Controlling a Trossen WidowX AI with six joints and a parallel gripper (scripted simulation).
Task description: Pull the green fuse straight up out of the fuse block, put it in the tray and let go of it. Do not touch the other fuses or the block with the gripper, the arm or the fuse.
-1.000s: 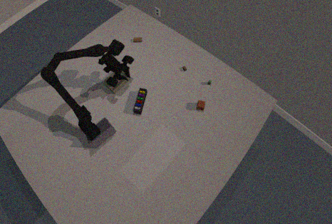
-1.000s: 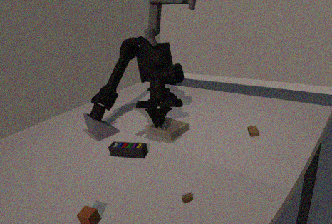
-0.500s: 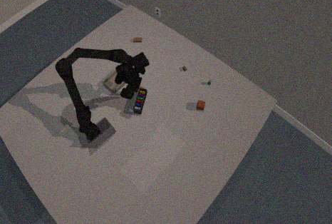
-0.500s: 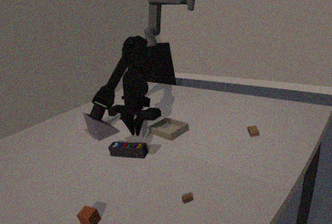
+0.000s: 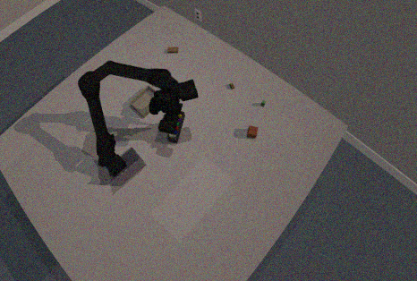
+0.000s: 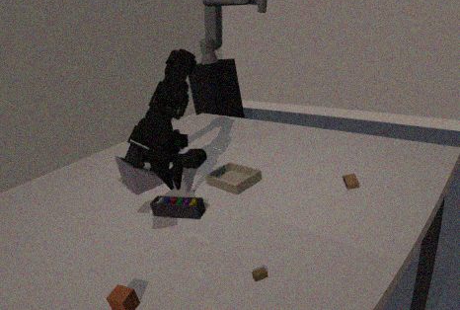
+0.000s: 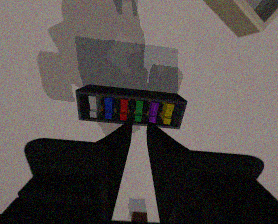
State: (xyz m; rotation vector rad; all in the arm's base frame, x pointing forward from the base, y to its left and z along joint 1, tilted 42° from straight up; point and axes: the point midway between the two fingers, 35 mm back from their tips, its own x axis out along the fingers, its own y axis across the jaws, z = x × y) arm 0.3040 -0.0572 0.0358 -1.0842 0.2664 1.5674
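My gripper tip is 5 cm above the green fuse. The rest, counted from my gripper tip: tray 1 cm behind, 20 cm to the left, 7 cm below.
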